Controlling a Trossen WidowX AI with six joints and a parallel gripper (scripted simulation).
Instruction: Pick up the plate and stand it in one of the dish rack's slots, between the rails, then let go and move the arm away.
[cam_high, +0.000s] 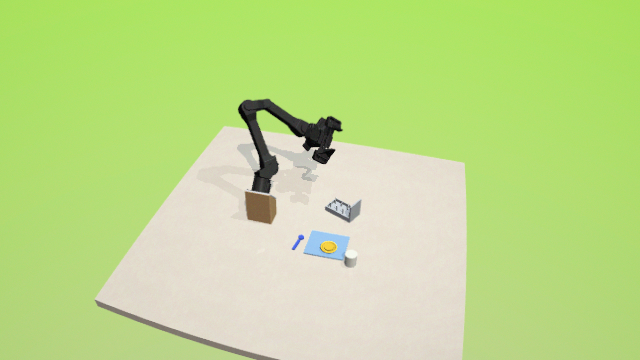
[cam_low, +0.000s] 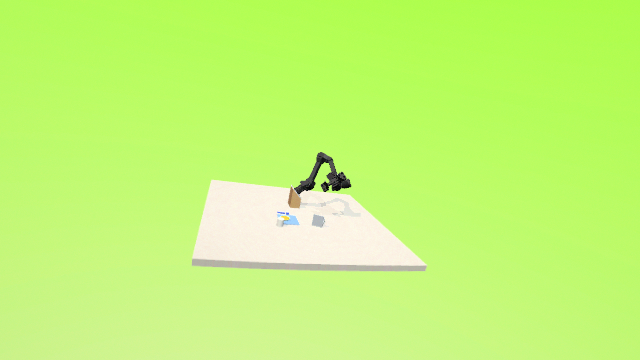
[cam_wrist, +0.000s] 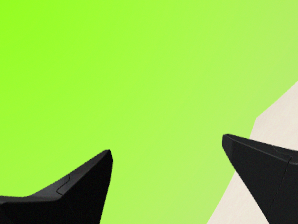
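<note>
The yellow plate is 30 cm below my gripper tip, 27 cm to the right of it and 5 cm ahead of it. Round my gripper tip: white cup: 31 cm to the right, 30 cm below, 15 cm ahead; then blue spoon: 32 cm below, 26 cm to the right, 7 cm behind; then grey dish rack: 30 cm below, 4 cm ahead, 3 cm to the right.
</note>
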